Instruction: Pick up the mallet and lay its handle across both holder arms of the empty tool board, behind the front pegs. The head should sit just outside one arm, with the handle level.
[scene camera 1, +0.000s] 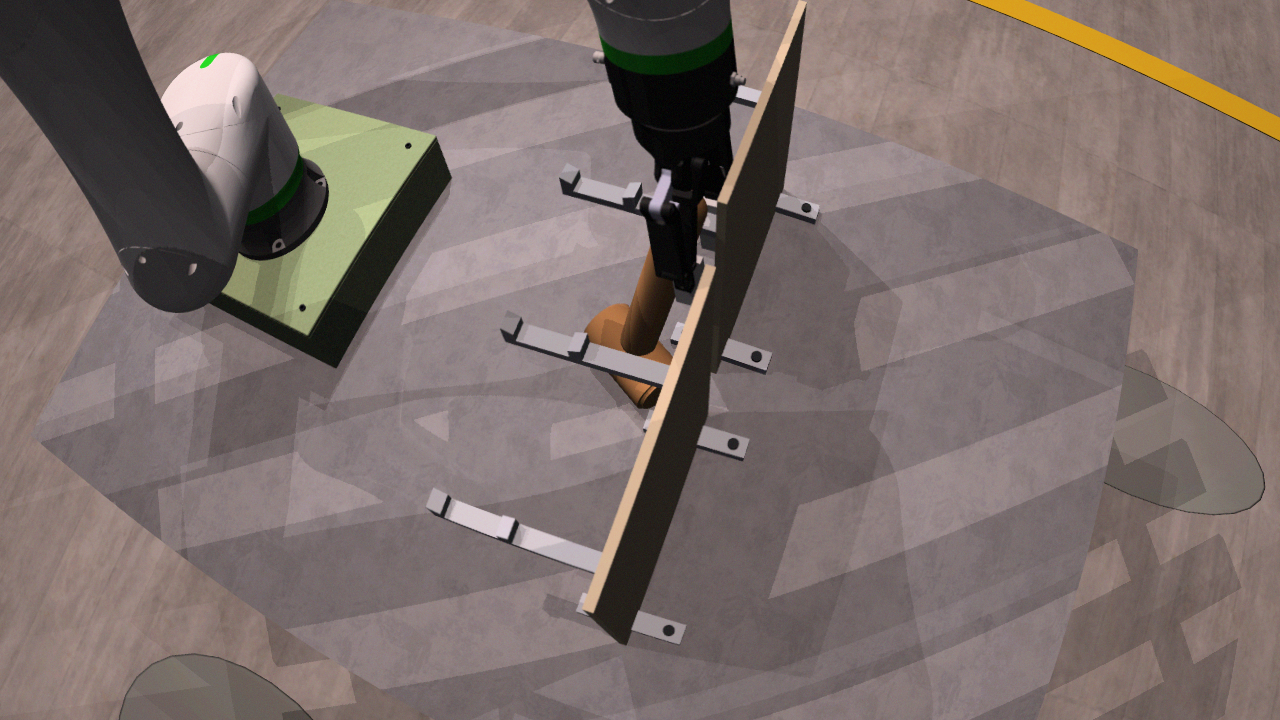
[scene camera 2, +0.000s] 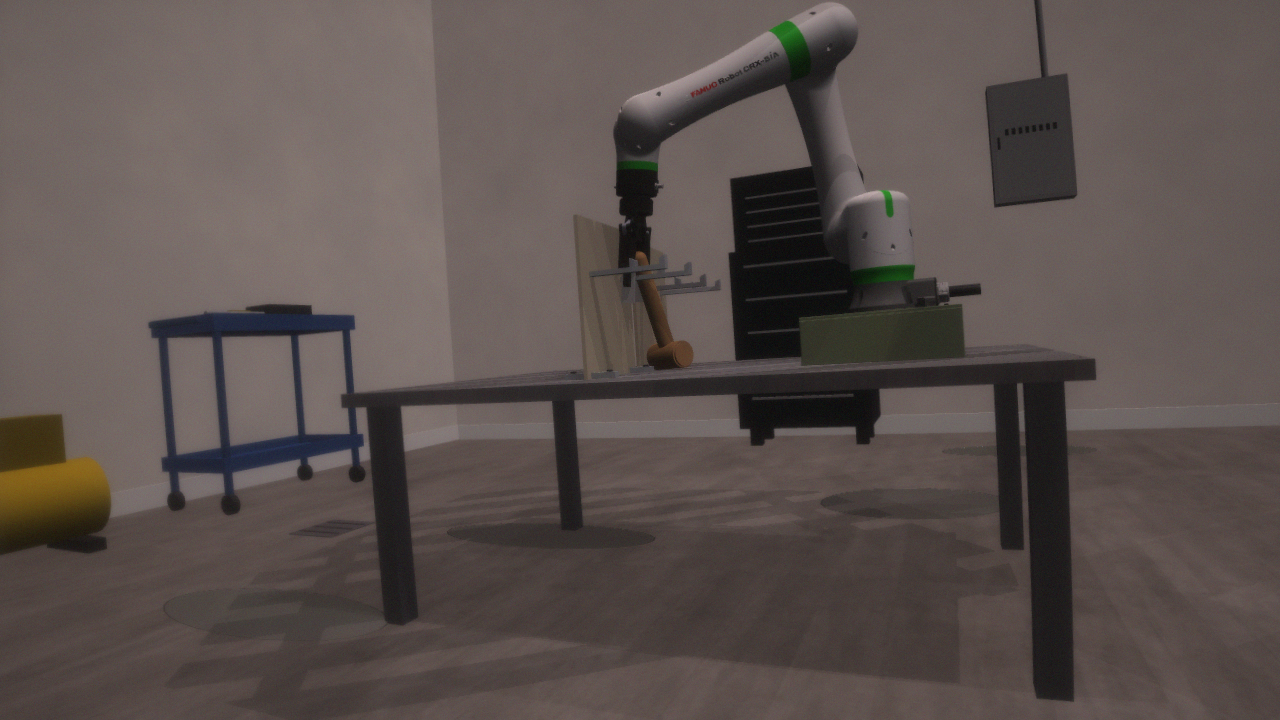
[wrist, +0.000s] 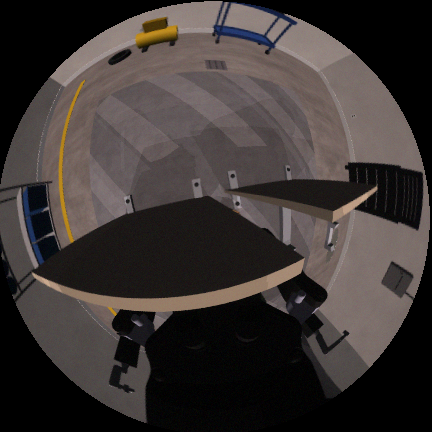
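Seen in the pictures: gripper, fingertip midpoint: (scene camera 2: 633, 302); arm's base, origin of the base link: (scene camera 1: 277, 209) (scene camera 2: 885, 312).
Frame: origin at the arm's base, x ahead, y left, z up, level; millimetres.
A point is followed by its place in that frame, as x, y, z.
The brown mallet (scene camera 1: 648, 300) {500, 28, 57} (scene camera 2: 657, 308) {487, 59, 46} leans steeply, head low at the table and handle rising toward the boards. My gripper (scene camera 1: 685, 274) {539, 70, 64} (scene camera 2: 631, 274) points down and is shut on the upper handle, close beside the boards. One finger partly hides the handle in scene camera 1; the fingertips are hidden in the wrist view. The near tool board (scene camera 1: 653, 456) {589, -146, 201} (scene camera 2: 597, 295) (wrist: 305, 194) {578, -35, 161} has two pale holder arms (scene camera 1: 553, 540) {531, -217, 106} (scene camera 1: 617, 360) {512, -56, 106} with raised pegs. One arm passes over the mallet head (scene camera 1: 612, 325) {455, 27, -30} (scene camera 2: 671, 354) {458, 64, -59}. No tool lies on these arms.
A second upright board (scene camera 1: 762, 170) {558, 167, 123} (wrist: 175, 250) {562, 97, 199} stands close to my wrist, with a holder arm (scene camera 1: 599, 190) {427, 86, 121} reaching toward the robot side. Feet of the boards (scene camera 1: 658, 625) {622, -232, -83} (scene camera 1: 748, 354) {590, 75, -83} stick out behind. The green base block (scene camera 1: 366, 188) {106, 68, -2} (scene camera 2: 881, 335) {-3, 167, -47} carries the robot.
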